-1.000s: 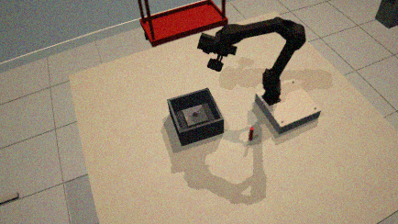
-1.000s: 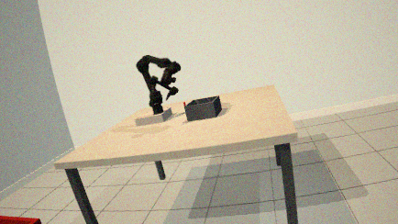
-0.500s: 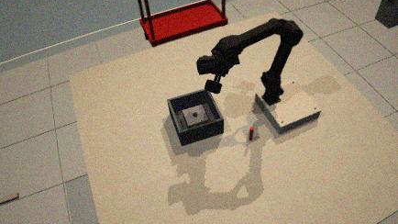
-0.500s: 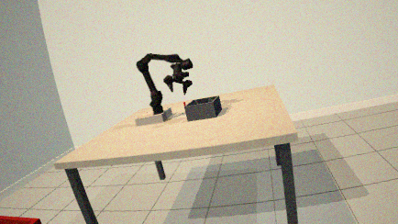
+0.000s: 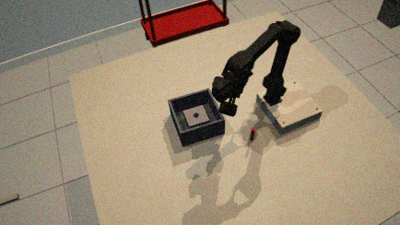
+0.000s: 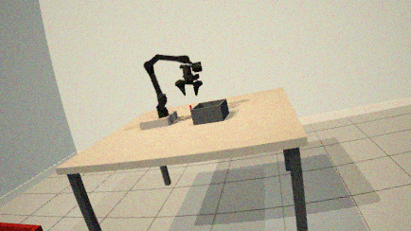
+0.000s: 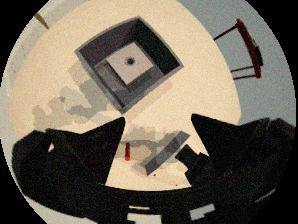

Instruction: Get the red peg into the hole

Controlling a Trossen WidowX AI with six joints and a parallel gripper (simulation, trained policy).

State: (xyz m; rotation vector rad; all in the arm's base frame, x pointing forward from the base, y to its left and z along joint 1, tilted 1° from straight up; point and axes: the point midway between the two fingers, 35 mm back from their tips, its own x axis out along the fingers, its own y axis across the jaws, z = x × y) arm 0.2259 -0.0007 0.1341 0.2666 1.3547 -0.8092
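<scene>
Right now the red peg is 120 mm to the left of my gripper tip, 120 mm below it and 50 mm behind it. The rest, counted from my gripper tip: grey plate (120 mm below, 120 mm ahead, 70 mm to the right); dark box (140 mm below, 120 mm ahead, 70 mm to the right).
</scene>
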